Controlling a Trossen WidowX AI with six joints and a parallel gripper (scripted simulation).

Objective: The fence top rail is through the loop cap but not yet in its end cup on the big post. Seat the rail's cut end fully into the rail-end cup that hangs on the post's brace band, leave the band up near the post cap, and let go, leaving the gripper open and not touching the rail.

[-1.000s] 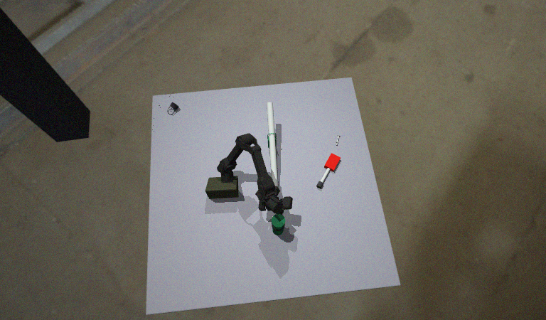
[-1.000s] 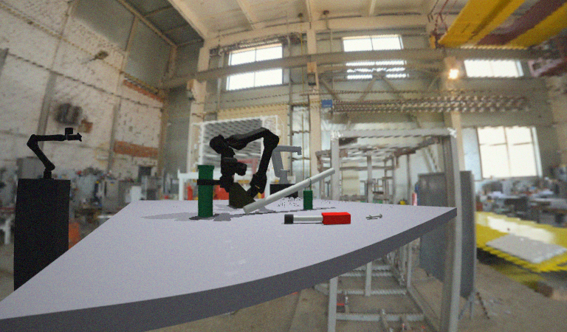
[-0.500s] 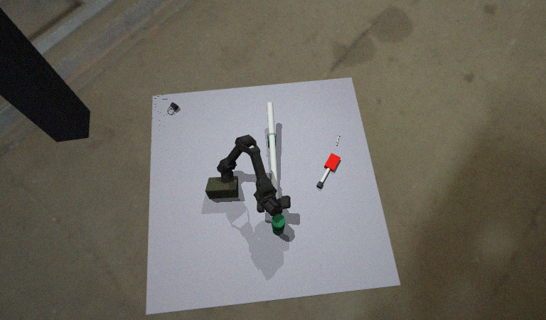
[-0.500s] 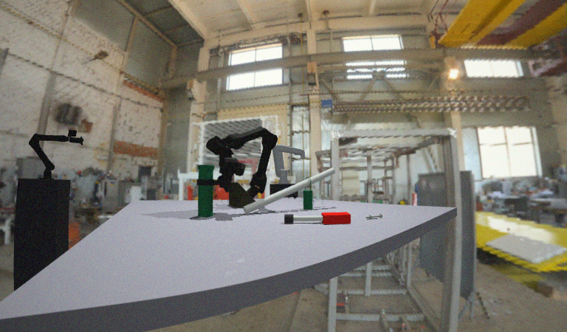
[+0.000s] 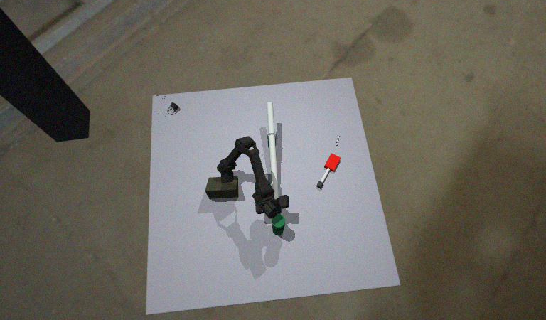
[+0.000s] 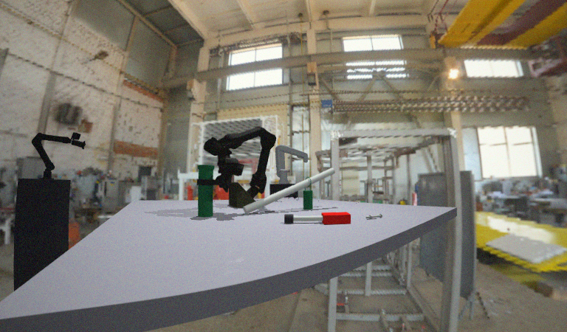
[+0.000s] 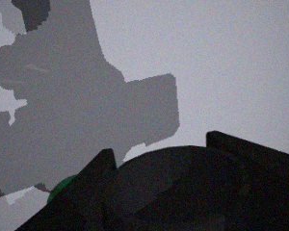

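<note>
Right now the rail-end cup is 20 mm behind my gripper tip, 20 mm to the right of it and 30 mm above it. Round my gripper tip: handle (300 mm ahead, 190 mm to the left, 90 mm below); small green post (20 mm ahead, 420 mm to the left); small bolt (420 mm ahead, 400 mm to the left, 100 mm below).
</note>
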